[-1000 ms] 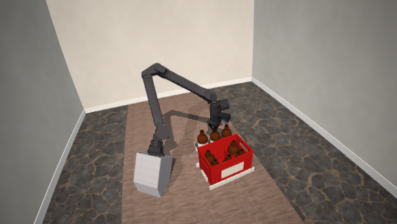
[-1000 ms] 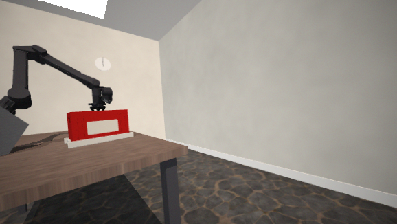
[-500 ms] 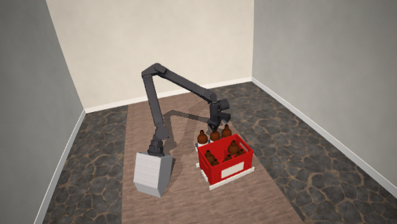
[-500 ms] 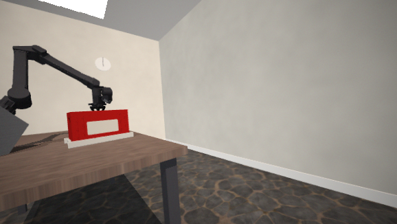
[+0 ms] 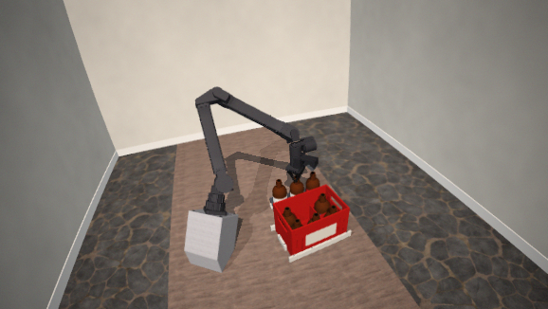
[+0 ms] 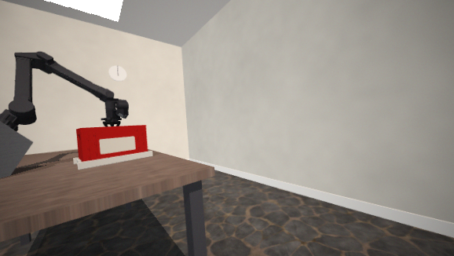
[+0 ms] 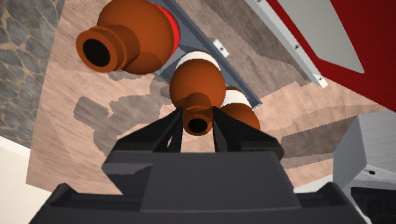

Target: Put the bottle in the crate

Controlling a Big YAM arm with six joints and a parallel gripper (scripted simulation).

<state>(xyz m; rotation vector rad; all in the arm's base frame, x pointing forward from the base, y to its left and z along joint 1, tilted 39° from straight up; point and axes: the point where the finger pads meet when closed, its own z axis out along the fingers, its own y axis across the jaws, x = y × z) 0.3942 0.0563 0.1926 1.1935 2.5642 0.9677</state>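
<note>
Right now the grey tray is 14 cm below my hand. Also, from my hand: red crate: 23 cm to the right, 6 cm below, 1 cm behind.
</note>
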